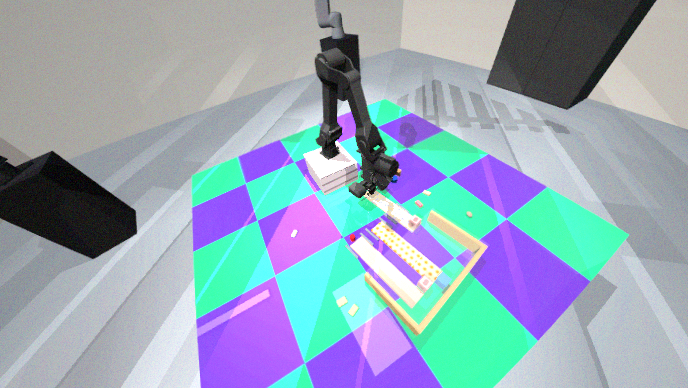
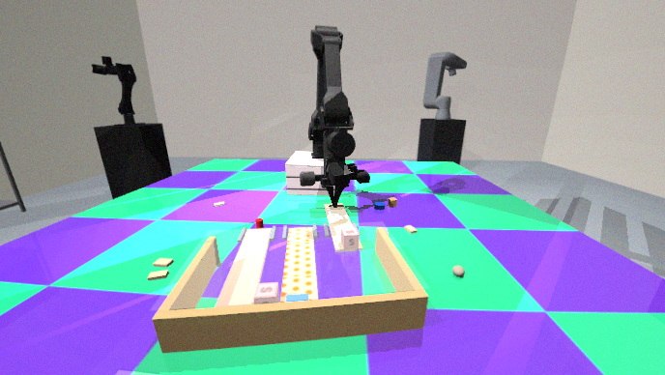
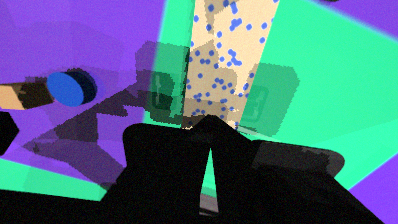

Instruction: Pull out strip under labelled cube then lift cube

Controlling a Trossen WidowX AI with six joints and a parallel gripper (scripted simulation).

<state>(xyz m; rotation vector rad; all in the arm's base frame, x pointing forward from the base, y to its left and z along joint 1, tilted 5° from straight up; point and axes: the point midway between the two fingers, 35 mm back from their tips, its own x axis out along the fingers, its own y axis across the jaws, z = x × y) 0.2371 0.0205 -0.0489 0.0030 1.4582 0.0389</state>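
Right now my gripper tip is 130 mm to the right of the blue cylinder and 10 mm short of it.
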